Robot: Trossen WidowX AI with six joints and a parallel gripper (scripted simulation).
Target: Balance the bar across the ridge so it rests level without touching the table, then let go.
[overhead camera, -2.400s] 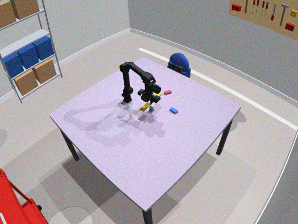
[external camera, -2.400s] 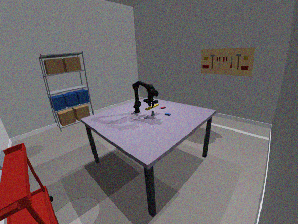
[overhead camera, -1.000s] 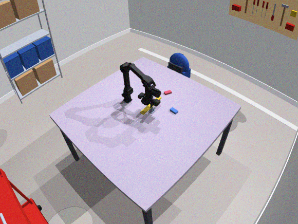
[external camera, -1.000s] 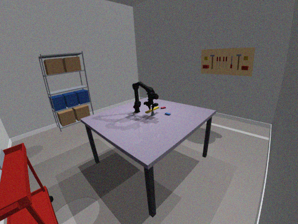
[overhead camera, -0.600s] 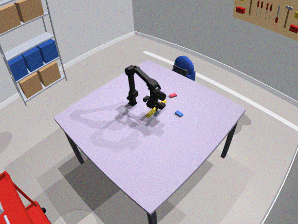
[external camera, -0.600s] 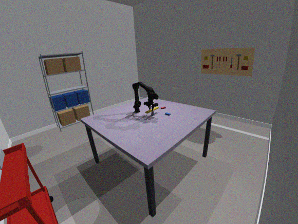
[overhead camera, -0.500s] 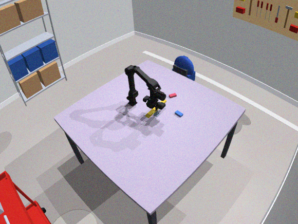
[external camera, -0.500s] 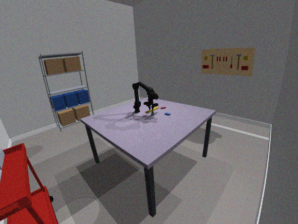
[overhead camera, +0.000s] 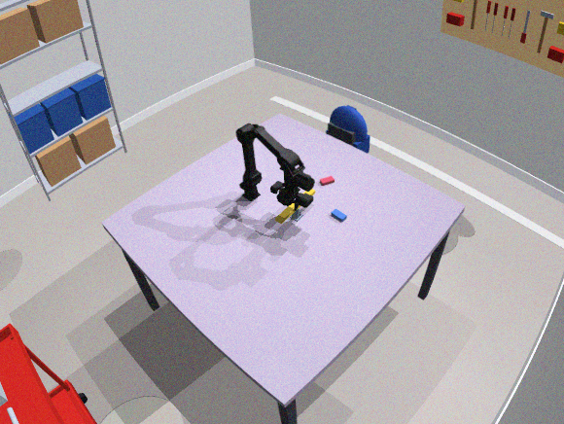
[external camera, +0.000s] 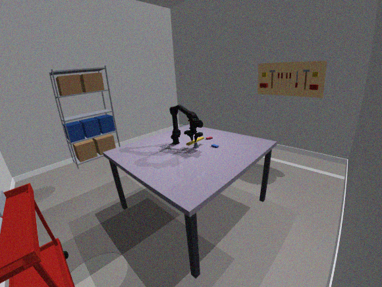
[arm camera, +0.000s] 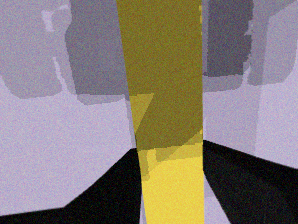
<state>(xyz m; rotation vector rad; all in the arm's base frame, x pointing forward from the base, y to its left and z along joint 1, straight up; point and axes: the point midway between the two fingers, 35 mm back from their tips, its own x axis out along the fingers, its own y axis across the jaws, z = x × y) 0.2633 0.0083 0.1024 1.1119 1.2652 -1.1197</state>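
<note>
Now: the long yellow bar 30 mm to the left of my gripper tip. From my gripper tip the other things lie so: small red block: 50 mm behind, 300 mm to the left, 60 mm below; then small blue block: 140 mm ahead, 150 mm to the left, 60 mm below.
</note>
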